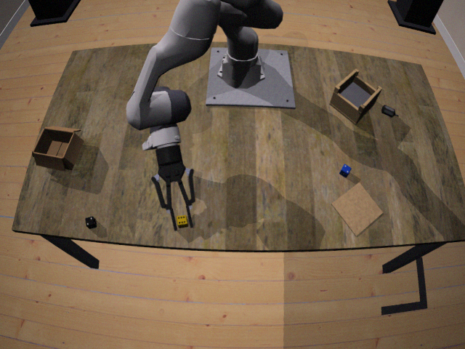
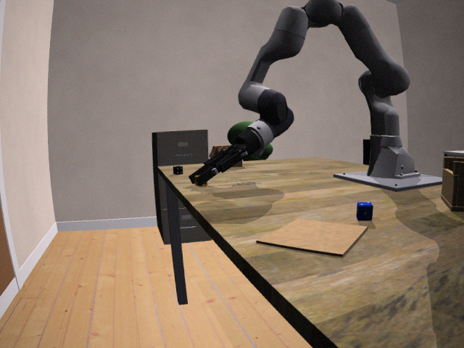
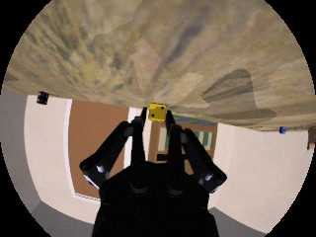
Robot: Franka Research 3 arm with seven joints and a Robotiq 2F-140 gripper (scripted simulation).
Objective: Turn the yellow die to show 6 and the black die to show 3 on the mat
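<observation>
Right now the yellow die is 2 cm below my hand. From my hand the other things lie so: cardboard box (51 cm to the right, 21 cm behind, 1 cm above); then blue die (53 cm to the left, 21 cm behind, 2 cm below); then black die (31 cm to the right, 4 cm ahead, 2 cm below).
</observation>
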